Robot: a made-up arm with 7 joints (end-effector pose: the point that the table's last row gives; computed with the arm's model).
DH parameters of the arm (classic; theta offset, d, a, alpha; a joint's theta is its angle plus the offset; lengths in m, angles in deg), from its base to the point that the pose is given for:
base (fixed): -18.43 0 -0.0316 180
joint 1: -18.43 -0.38 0.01 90
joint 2: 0 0 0 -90
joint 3: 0 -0.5 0.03 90
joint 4: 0 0.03 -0.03 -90
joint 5: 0 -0.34 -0.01 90
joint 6: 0 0.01 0 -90
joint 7: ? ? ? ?
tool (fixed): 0.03 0.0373 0 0
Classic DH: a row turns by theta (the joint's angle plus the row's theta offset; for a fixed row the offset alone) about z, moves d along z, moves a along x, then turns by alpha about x.
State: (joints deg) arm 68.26 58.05 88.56 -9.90 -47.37 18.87 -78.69
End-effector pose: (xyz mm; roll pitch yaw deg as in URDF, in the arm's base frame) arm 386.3 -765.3 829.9 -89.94 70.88 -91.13
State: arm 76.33 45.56 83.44 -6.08 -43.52 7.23 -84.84
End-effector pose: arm 234.7 -689.0 1035.4 -71.54 50.45 -75.32
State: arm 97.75 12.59 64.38 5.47 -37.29 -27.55 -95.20
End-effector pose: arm -5.3 -193.0 1335.0 -81.89 -5.51 -73.01
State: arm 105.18 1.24 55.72 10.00 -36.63 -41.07 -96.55
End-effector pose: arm -0.2 9.4 1338.4 -93.92 -23.27 -69.00
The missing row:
joint 7: 43.96 -0.1378 0.0077 109.06
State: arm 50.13 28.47 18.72 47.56 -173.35 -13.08 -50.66
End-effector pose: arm 322.9 -639.1 931.0 2.69 -81.13 38.33
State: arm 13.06 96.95 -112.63 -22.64 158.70 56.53 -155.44
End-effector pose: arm 759.0 -408.9 170.1 78.53 40.15 44.55
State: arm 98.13 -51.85 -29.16 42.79 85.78 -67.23 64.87
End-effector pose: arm 328.0 516.4 1034.3 19.20 22.02 106.87
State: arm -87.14 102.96 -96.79 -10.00 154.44 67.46 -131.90
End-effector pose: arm 176.4 876.6 122.8 116.10 57.00 -166.66
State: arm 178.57 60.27 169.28 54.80 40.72 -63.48 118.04
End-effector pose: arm -668.2 147.0 1026.6 -19.49 62.73 -160.27
